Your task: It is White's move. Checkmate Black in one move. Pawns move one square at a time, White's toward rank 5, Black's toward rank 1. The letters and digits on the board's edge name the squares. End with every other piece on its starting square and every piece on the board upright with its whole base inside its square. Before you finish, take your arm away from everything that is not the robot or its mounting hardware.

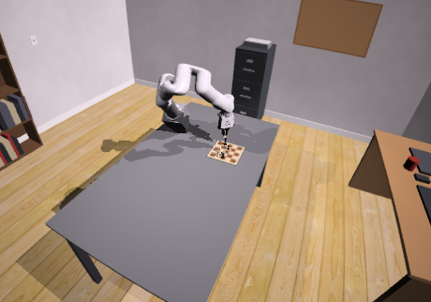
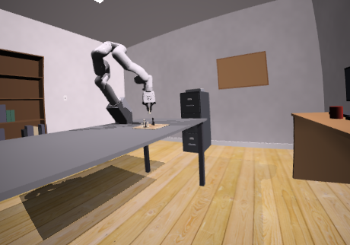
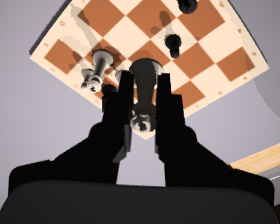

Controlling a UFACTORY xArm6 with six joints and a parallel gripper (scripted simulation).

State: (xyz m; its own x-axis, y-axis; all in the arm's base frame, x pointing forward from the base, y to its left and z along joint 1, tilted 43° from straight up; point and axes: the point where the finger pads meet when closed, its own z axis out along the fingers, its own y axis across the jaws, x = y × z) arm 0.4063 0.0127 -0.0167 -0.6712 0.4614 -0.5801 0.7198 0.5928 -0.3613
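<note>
My gripper is now 5 cm to the right of the tall black piece and 11 cm above it. Also, from my hand: chessboard 4 cm ahead, 4 cm to the right, 14 cm below; black pawn 4 cm ahead, 13 cm below.
</note>
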